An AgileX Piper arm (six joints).
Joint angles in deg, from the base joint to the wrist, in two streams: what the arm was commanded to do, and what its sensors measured. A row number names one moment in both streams.
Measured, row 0: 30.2, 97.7, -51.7, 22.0, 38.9, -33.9
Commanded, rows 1 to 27: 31.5, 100.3, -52.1, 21.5, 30.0, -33.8; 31.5, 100.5, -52.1, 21.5, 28.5, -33.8; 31.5, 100.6, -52.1, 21.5, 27.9, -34.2; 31.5, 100.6, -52.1, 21.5, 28.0, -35.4; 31.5, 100.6, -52.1, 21.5, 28.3, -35.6; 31.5, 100.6, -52.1, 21.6, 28.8, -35.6; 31.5, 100.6, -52.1, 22.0, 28.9, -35.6; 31.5, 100.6, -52.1, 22.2, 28.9, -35.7; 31.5, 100.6, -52.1, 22.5, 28.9, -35.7; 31.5, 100.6, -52.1, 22.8, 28.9, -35.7; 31.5, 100.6, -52.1, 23.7, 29.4, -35.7; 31.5, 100.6, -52.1, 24.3, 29.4, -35.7; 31.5, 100.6, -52.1, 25.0, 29.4, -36.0; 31.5, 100.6, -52.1, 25.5, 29.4, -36.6; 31.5, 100.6, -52.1, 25.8, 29.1, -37.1; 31.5, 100.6, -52.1, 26.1, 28.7, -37.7; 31.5, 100.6, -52.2, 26.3, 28.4, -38.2; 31.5, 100.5, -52.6, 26.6, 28.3, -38.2; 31.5, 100.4, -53.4, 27.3, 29.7, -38.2; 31.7, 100.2, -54.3, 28.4, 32.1, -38.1; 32.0, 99.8, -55.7, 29.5, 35.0, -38.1; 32.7, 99.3, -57.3, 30.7, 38.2, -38.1; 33.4, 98.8, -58.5, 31.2, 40.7, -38.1; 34.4, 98.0, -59.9, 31.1, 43.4, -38.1; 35.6, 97.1, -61.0, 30.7, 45.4, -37.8; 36.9, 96.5, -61.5, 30.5, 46.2, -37.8; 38.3, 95.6, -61.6, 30.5, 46.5, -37.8
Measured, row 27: 34.1, 98.9, -59.1, 30.1, 40.5, -37.4
